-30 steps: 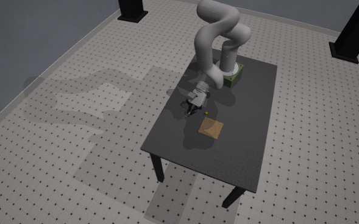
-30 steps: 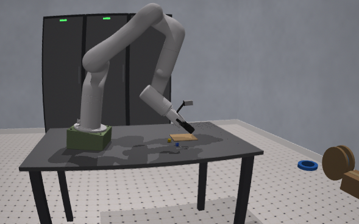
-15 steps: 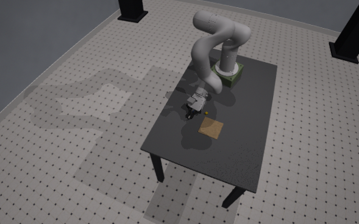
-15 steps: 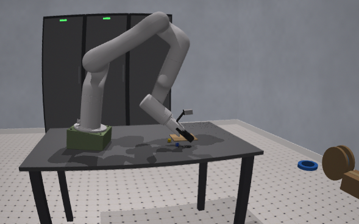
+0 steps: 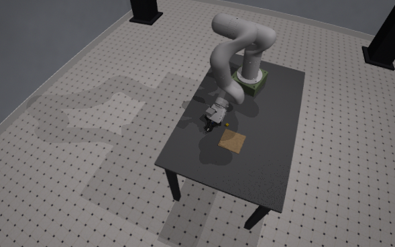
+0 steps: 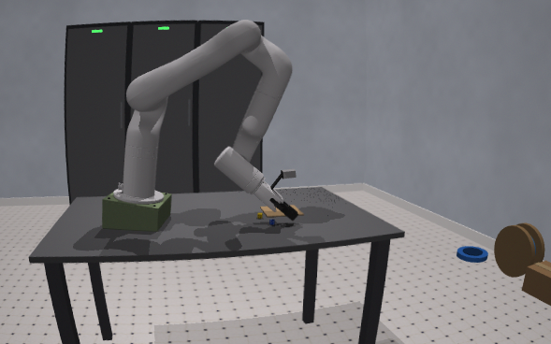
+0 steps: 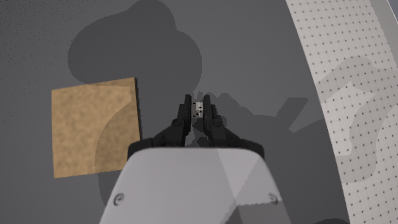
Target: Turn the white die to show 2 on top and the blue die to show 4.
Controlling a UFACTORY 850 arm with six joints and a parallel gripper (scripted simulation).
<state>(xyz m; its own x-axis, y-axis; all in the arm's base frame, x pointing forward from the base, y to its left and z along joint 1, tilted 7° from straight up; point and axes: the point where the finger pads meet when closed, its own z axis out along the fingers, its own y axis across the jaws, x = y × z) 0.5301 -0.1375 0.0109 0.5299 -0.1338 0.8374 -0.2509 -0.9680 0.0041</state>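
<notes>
Right now my hand is 1 cm short of the white die and 1 cm above it. Also, from my hand: blue die (7 cm behind, 1 cm to the left, 3 cm below); then yellow die (8 cm behind, 10 cm to the left, 3 cm below); then tan mat (2 cm ahead, 16 cm to the left, 4 cm below).
</notes>
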